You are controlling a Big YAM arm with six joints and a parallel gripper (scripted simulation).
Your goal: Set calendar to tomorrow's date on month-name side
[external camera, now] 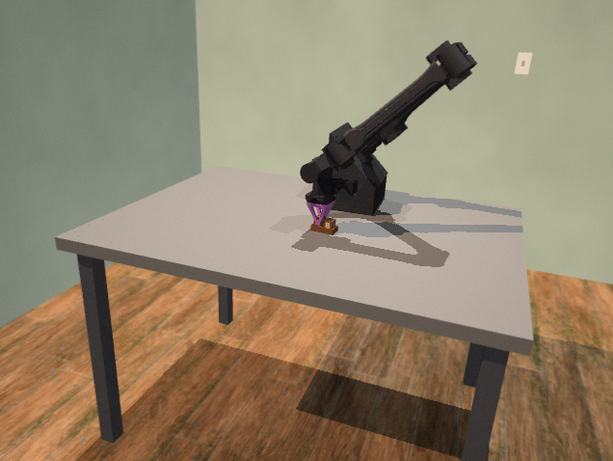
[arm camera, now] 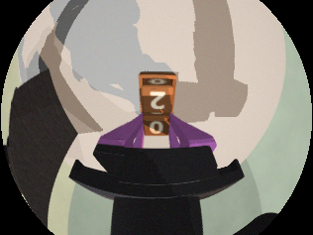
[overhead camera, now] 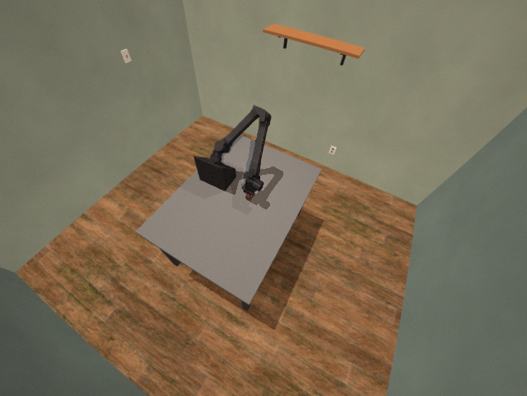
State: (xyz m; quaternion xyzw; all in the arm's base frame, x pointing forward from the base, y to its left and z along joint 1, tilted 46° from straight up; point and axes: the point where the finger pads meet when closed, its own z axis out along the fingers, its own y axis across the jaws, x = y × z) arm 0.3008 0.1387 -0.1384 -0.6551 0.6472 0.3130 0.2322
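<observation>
Right now the small brown calendar tray is 20 mm to the left of my hand and 20 mm below it.
</observation>
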